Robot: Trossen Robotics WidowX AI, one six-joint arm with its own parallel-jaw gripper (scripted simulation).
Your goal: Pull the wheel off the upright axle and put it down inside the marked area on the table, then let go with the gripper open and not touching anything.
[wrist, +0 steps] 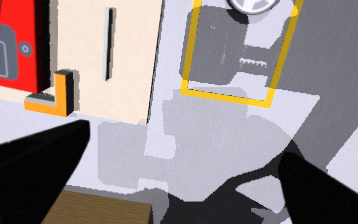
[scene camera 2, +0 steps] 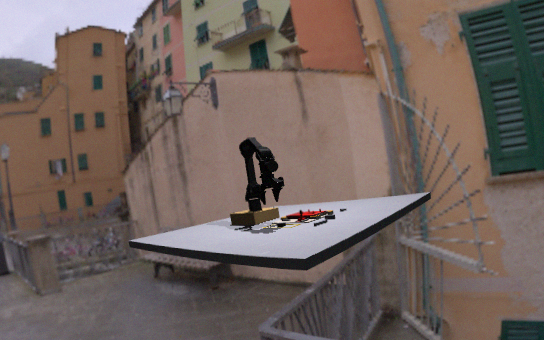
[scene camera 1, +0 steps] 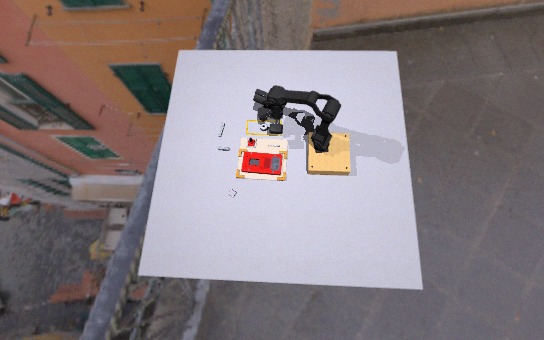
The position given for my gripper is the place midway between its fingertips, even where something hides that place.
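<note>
Gripper state: my gripper (wrist: pixel 185 144) open, holding nothing. A red block (scene camera 1: pixel 262 163) is also present.
</note>
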